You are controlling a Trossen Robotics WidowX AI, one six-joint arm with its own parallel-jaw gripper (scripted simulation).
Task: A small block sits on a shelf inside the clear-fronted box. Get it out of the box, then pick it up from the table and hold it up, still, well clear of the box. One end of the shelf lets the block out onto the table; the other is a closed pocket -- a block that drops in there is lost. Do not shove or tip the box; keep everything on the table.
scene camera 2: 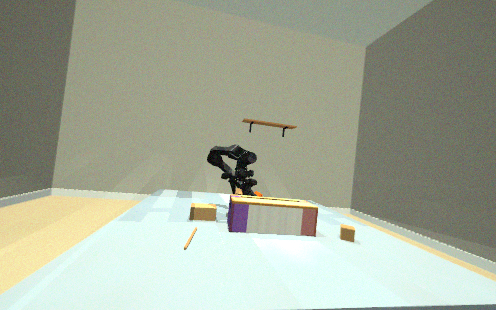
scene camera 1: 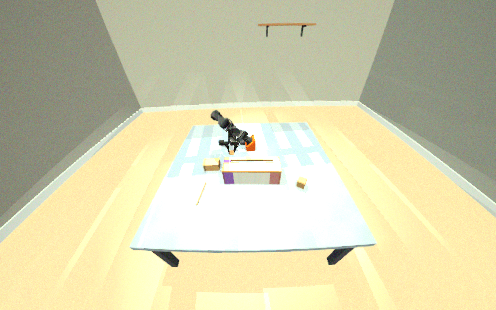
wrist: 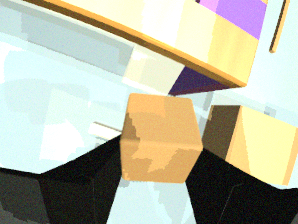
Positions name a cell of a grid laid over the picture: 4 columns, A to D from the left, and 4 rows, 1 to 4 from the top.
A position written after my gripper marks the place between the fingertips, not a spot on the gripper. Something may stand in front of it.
I see my gripper (wrist: C3) and a tan block (wrist: C3).
